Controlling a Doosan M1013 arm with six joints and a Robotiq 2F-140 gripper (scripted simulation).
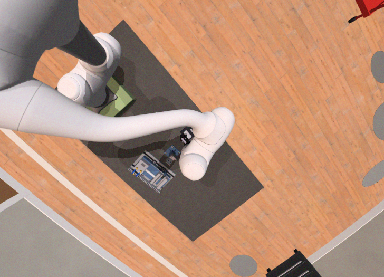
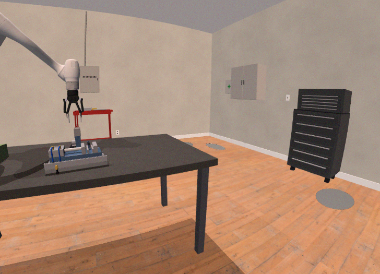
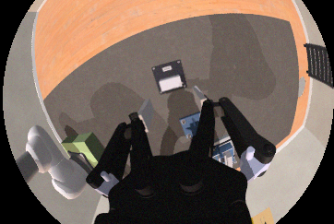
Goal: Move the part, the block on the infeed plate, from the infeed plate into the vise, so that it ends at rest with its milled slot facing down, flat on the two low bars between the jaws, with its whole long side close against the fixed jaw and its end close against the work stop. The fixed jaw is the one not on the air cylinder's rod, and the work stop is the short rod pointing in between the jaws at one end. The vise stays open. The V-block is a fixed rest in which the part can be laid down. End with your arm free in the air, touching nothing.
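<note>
My hand is 18 cm above the part and 1 cm to the left of it. The rest, counted from my hand: black infeed plate: 20 cm below, 1 cm to the left.
</note>
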